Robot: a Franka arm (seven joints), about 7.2 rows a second.
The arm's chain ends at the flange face. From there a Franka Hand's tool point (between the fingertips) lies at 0.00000 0.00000 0.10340 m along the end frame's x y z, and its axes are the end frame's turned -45 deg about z.
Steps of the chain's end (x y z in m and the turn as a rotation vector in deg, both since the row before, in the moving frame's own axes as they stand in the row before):
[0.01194, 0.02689, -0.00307, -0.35, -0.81, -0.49]
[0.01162, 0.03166, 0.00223, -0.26, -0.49, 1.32]
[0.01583, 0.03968, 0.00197, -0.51, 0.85, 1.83]
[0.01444, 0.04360, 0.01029, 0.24, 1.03, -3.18]
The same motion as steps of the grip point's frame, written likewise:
[-0.01205, 0.02688, -0.00308, 0.33, -0.82, -0.49]
[-0.01512, 0.03030, 0.00223, 0.16, -0.53, 1.32]
[-0.01646, 0.04099, 0.00195, -0.96, 0.24, 1.83]
[-0.01897, 0.04200, 0.01027, -0.56, 0.90, -3.18]

